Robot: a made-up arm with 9 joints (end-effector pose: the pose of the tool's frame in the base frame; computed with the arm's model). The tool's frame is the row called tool. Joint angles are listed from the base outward.
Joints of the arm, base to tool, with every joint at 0 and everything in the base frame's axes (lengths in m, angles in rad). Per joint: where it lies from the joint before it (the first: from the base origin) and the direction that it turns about. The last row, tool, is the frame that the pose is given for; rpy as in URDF.
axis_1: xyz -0.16 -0.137 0.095 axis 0 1 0
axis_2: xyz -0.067 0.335 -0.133 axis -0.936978 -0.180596 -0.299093
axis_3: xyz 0.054 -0.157 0.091 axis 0 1 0
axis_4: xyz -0.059 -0.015 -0.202 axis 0 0 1
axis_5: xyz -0.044 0.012 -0.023 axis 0 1 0
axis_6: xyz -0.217 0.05 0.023 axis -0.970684 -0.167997 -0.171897
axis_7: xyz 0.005 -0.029 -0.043 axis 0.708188 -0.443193 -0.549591
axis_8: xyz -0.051 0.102 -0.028 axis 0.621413 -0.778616 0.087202
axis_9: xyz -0.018 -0.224 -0.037 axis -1 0 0
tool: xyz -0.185 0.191 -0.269 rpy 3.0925 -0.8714 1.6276
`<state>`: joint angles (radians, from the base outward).
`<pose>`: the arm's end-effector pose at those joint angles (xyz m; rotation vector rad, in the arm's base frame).
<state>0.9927 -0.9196 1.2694 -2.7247 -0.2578 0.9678 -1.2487 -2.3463 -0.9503</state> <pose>-0.7883 0.4054 0.2415 -1.2476 -0.6986 -0.9828</pose>
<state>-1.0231 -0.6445 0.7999 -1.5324 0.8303 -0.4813 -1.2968 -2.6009 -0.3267</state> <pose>-0.0584 0.2338 0.3523 -0.6868 -0.8107 2.3578</pose>
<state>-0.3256 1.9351 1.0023 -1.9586 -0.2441 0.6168 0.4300 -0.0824 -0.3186</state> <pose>-0.5024 -0.1619 -0.3474 0.5160 -1.0037 -0.0964</pose>
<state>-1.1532 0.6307 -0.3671 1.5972 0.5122 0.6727 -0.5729 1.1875 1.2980</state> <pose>-0.0615 -0.3427 0.4980 -0.1956 1.1281 -0.9566</pose>
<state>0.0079 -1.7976 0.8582 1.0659 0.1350 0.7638 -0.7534 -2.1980 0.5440</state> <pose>-0.2654 -0.3797 -0.3968 0.7566 1.9007 -0.5168</pose>
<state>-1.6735 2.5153 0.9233 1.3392 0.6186 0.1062 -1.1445 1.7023 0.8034</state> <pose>-0.0299 0.6001 -0.7150 2.3528 1.4169 1.0788</pose>
